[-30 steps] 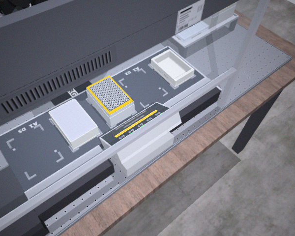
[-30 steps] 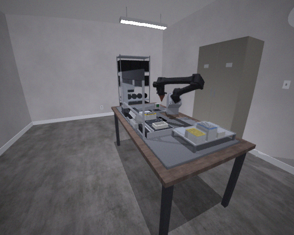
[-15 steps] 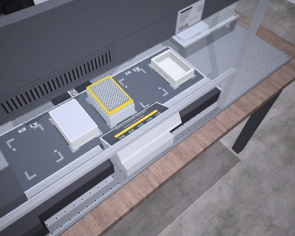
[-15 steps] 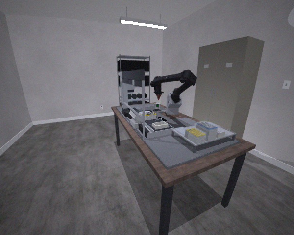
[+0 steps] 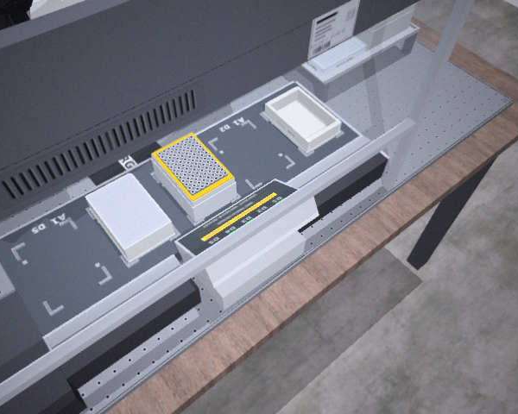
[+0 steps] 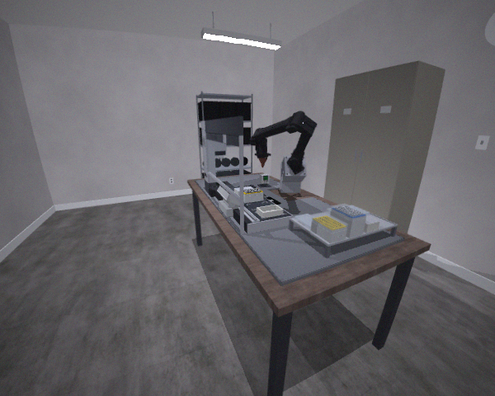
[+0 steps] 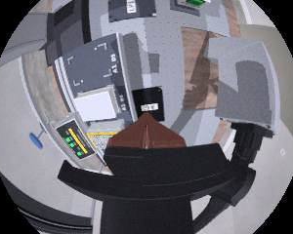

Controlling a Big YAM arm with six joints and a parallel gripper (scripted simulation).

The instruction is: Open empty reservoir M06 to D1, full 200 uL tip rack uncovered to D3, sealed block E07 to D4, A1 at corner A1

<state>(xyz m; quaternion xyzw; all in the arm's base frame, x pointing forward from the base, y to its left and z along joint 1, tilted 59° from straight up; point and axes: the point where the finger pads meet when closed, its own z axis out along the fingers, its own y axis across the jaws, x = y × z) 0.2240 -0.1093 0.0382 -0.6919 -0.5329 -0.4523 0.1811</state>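
Right now the green ready key is 13 cm behind my hand, 25 cm to the right of it and 15 cm below it. Round my hand: sealed deep-well block 16 cm ahead, 6 cm to the left, 16 cm below; then yellow tip rack 14 cm ahead, 17 cm to the left, 14 cm below; then dark gantry 34 cm ahead, 16 cm to the left, 28 cm above.
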